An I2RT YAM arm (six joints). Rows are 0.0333 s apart.
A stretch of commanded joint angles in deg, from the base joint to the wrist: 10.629 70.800 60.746 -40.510 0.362 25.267; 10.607 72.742 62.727 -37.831 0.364 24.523; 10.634 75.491 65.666 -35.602 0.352 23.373; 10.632 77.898 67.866 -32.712 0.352 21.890; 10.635 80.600 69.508 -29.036 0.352 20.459; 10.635 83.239 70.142 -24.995 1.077 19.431; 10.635 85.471 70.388 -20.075 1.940 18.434; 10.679 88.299 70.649 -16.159 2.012 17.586; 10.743 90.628 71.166 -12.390 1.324 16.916; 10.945 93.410 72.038 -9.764 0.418 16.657; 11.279 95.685 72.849 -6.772 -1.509 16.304; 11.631 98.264 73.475 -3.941 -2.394 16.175; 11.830 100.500 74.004 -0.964 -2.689 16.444; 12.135 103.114 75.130 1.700 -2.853 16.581; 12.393 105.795 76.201 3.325 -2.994 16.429
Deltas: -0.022 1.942 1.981 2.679 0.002 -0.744; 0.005 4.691 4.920 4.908 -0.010 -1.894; 0.003 7.098 7.120 7.798 -0.010 -3.377; 0.006 9.800 8.762 11.474 -0.010 -4.808; 0.006 12.439 9.396 15.515 0.715 -5.836; 0.006 14.671 9.642 20.435 1.578 -6.833; 0.050 17.499 9.903 24.351 1.650 -7.681; 0.114 19.828 10.420 28.120 0.962 -8.351; 0.316 22.610 11.292 30.746 0.056 -8.610; 0.650 24.885 12.103 33.738 -1.871 -8.963; 1.002 27.464 12.729 36.569 -2.756 -9.092; 1.201 29.700 13.258 39.546 -3.051 -8.823; 1.506 32.314 14.384 42.210 -3.215 -8.686; 1.764 34.995 15.455 43.835 -3.356 -8.838
